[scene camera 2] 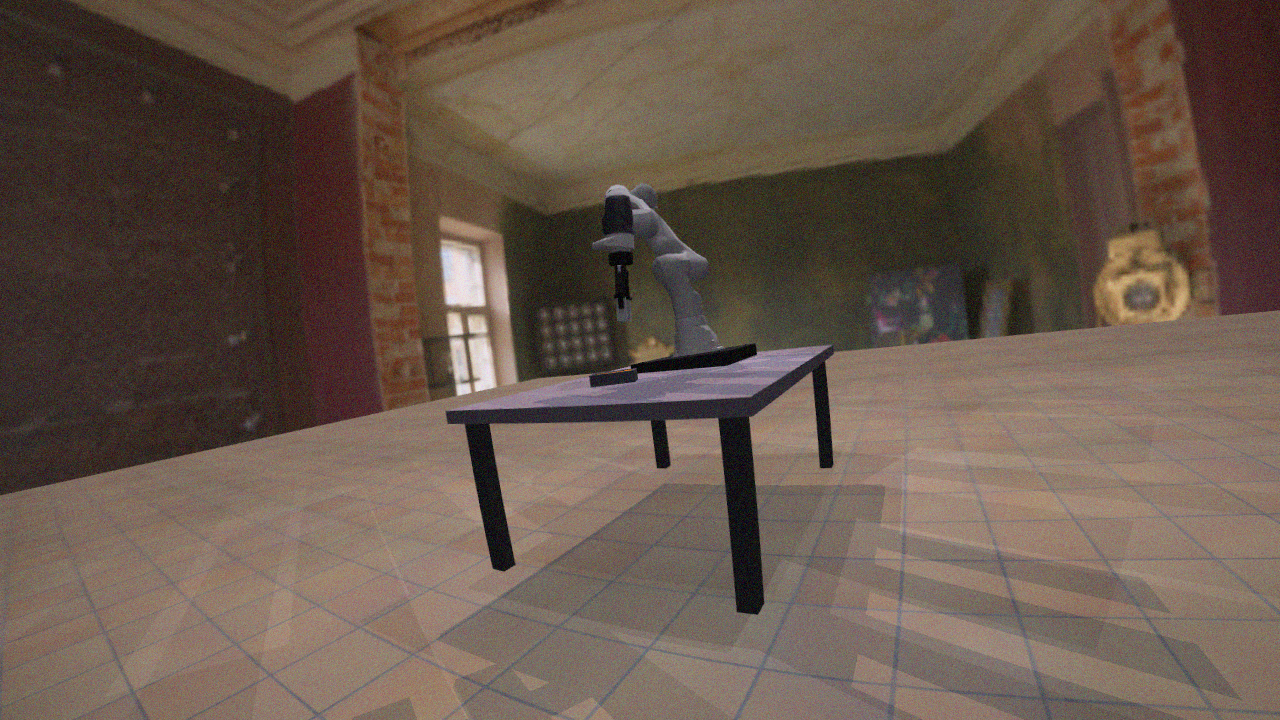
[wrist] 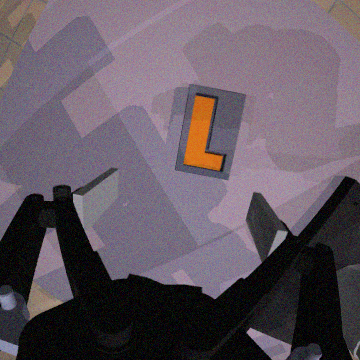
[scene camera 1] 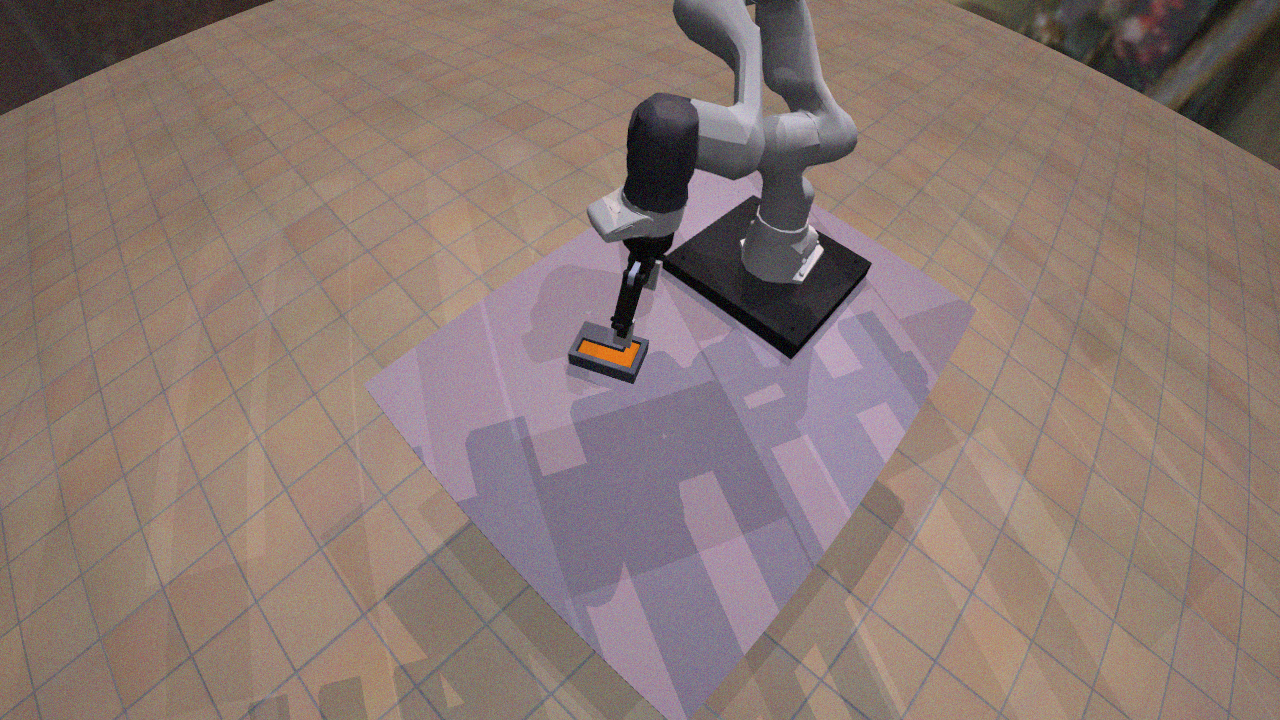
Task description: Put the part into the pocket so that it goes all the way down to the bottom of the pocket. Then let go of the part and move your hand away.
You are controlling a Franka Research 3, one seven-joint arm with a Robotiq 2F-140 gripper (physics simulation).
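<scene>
The orange L-shaped part (scene camera 1: pixel 597 351) (wrist: pixel 198 132) lies in the L-shaped pocket of a grey block (scene camera 1: pixel 601 368) (scene camera 2: pixel 613 378) (wrist: pixel 231 114). In the wrist view its top looks level and slightly below the block's rim, with thin dark pocket wall along its top end and right-hand edges. How deep its underside sits is hidden. My gripper (scene camera 1: pixel 639 305) (scene camera 2: pixel 622 313) (wrist: pixel 182 194) is wide open and empty. It hangs above the block, clear of it, with a visible gap in the second scene view. In the first scene view a fingertip overlaps the block's far edge.
The block stands on a purple table (scene camera 1: pixel 662 501) (scene camera 2: pixel 572 413), away from its edges. The arm's black base plate (scene camera 1: pixel 725 291) (scene camera 2: pixel 733 355) lies to the right of and behind the block in the first scene view. Shadows cross the table top.
</scene>
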